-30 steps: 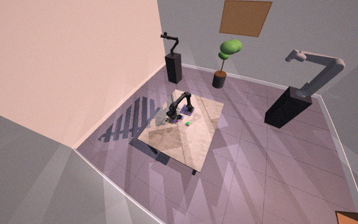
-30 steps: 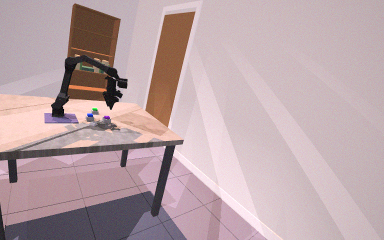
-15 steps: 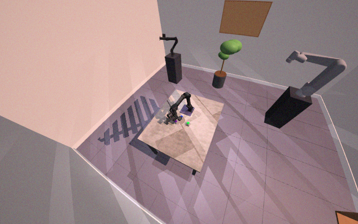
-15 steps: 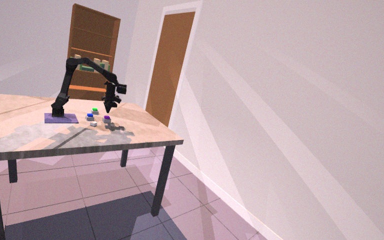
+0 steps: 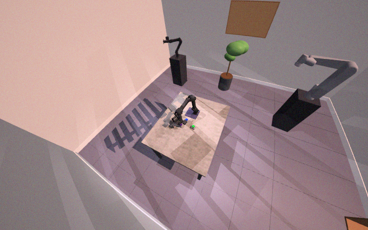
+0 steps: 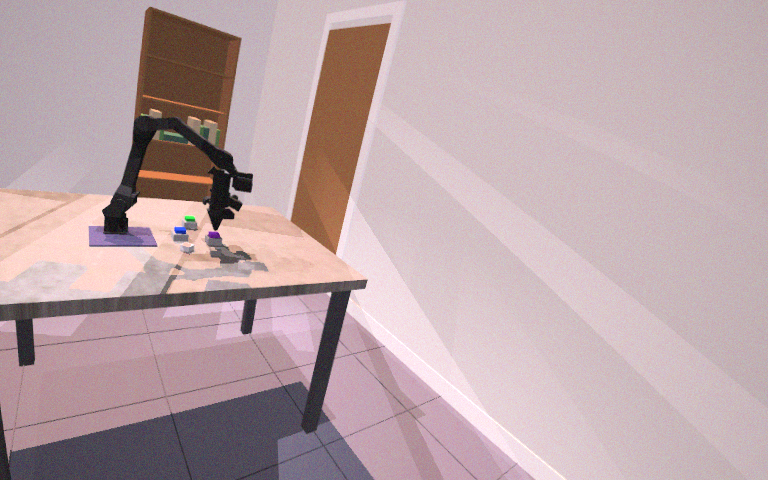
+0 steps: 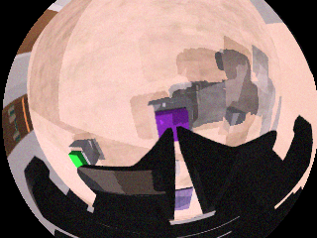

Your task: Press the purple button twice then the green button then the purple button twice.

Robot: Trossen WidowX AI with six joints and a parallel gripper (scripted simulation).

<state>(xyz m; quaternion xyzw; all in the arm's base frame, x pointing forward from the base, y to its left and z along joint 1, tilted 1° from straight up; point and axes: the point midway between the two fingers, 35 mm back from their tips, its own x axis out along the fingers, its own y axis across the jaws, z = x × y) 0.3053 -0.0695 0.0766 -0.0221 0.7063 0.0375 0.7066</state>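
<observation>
Right now my gripper tip is 2 cm above the purple button. The rest, counted from my gripper tip: blue button: 11 cm behind, 3 cm to the left, 2 cm below; then green button: 17 cm to the left, 6 cm behind, 2 cm below.
</observation>
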